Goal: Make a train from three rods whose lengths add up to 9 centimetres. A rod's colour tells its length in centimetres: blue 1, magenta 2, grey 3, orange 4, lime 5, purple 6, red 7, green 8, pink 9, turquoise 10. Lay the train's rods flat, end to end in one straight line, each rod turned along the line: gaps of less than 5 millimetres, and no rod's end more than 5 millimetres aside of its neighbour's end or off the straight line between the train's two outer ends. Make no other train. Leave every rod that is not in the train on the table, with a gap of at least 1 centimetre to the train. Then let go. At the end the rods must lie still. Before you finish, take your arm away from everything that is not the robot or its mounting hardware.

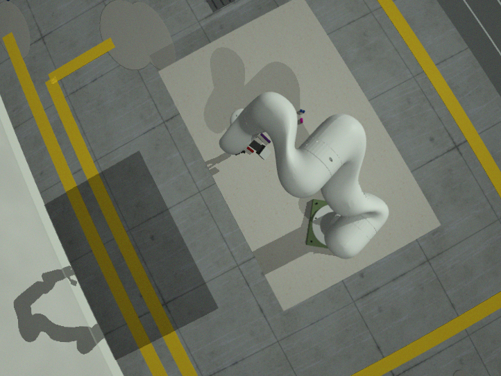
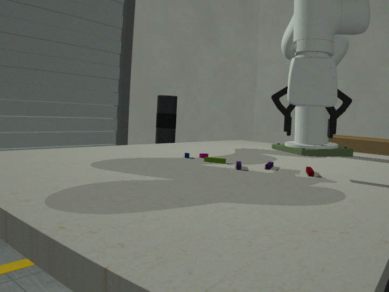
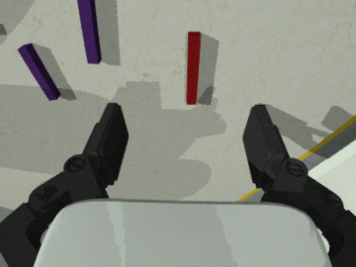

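The red rod lies 8 cm below my hand and 1 cm to the left of it. The rest, counted from my hand: lime rod (21 cm to the right, 8 cm below, 6 cm ahead); then magenta rod (28 cm to the right, 8 cm below, 2 cm ahead).
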